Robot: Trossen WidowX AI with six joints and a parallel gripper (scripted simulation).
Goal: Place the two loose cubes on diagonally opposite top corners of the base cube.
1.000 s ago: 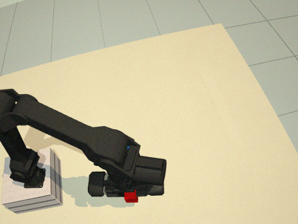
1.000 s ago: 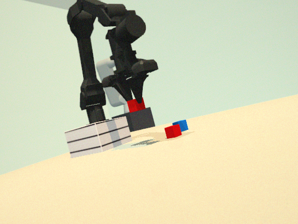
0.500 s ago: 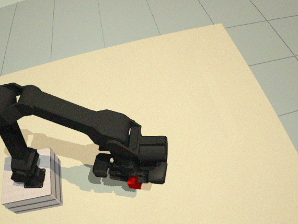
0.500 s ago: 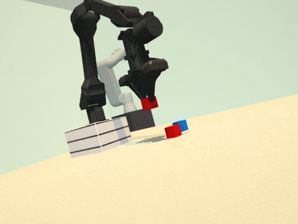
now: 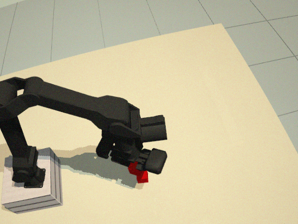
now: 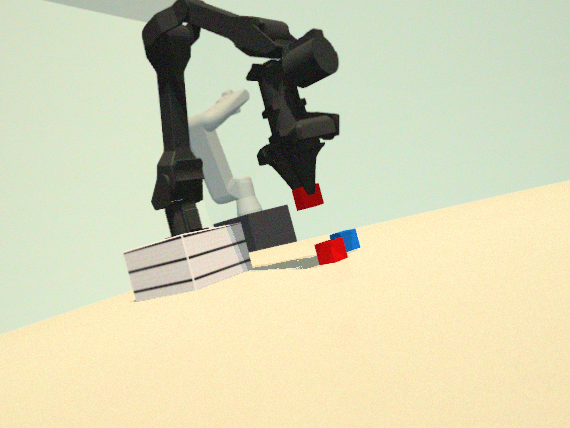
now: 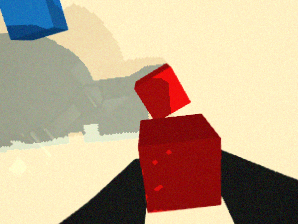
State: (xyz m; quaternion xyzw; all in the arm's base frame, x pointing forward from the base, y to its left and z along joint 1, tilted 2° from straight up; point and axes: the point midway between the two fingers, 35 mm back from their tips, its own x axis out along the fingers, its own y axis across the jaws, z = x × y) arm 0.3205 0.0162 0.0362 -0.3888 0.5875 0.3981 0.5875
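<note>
Right now the blue cube is 12 cm to the left of my gripper tip, 9 cm below it and 5 cm behind it. Round my gripper tip: red cube right at my gripper tip.
</note>
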